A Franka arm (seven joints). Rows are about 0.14 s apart.
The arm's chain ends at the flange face. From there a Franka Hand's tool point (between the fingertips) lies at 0.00 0.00 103.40 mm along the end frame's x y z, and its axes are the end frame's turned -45 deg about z.
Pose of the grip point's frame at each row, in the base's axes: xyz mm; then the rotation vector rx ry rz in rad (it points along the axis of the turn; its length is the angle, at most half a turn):
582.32 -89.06 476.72 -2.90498 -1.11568 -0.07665
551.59 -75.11 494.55 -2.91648 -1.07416 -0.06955
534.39 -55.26 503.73 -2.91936 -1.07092 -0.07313
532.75 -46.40 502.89 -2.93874 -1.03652 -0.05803
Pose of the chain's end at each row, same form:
578.64 -93.66 579.95 -3.09464 0.08051 -0.05339
548.42 -79.89 597.79 -3.09138 0.12313 -0.04453
530.94 -59.96 606.97 -3.09182 0.12717 -0.04879
529.98 -50.11 606.19 -3.09966 0.16634 -0.03863

